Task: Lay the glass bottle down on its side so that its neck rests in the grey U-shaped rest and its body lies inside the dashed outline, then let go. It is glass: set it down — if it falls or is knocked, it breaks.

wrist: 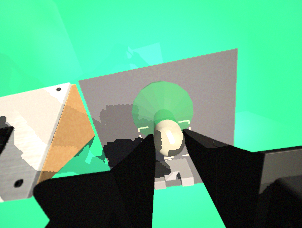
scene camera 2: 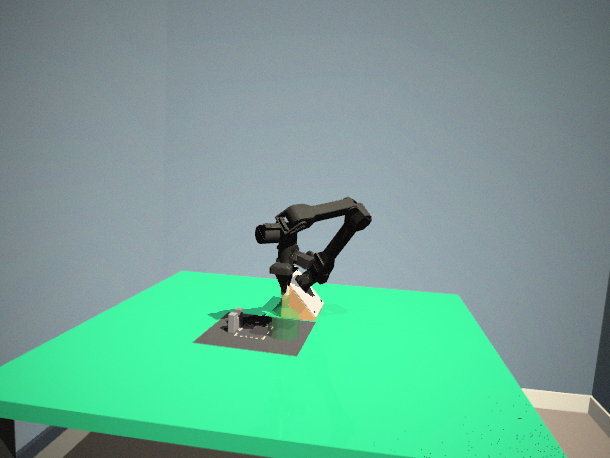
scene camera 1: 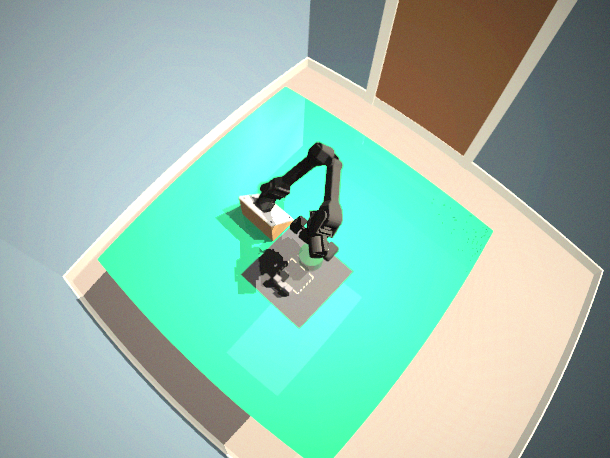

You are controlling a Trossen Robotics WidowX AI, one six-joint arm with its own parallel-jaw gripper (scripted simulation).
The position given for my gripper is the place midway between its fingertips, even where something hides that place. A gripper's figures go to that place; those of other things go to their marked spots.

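A green glass bottle (wrist: 164, 109) is 0.15 m from the lens, and my gripper (wrist: 168, 136) is 0.11 m from the lens.
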